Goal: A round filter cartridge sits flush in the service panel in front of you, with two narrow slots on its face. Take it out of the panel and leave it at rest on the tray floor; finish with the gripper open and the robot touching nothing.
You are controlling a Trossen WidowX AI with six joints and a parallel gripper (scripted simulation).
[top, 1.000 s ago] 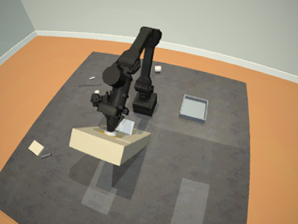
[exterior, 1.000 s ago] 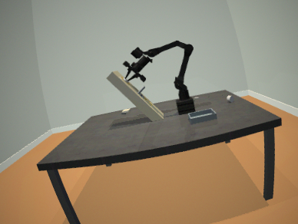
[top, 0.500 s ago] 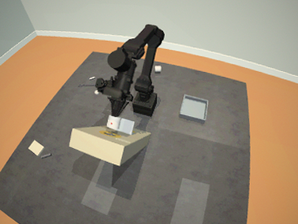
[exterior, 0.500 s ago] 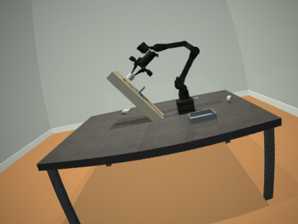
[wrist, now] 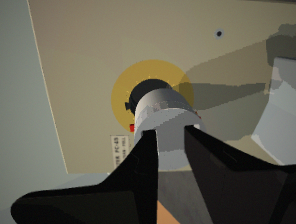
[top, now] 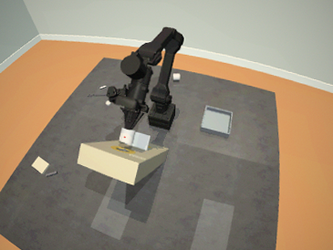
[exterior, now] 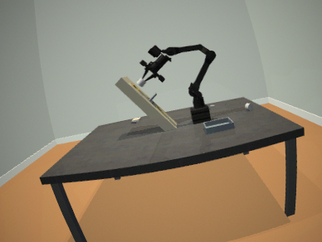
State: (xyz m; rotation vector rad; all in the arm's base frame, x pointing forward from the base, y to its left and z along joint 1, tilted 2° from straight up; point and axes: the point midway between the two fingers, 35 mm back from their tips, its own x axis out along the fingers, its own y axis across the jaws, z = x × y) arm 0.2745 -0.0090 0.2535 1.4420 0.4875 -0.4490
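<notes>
Right now my gripper tip is 10 mm short of the round grey filter cartridge and 10 mm above it. Also, from my gripper tip: grey tray: 370 mm behind, 290 mm to the left, 300 mm below; then cream block: 160 mm ahead, 500 mm to the right, 300 mm below.
</notes>
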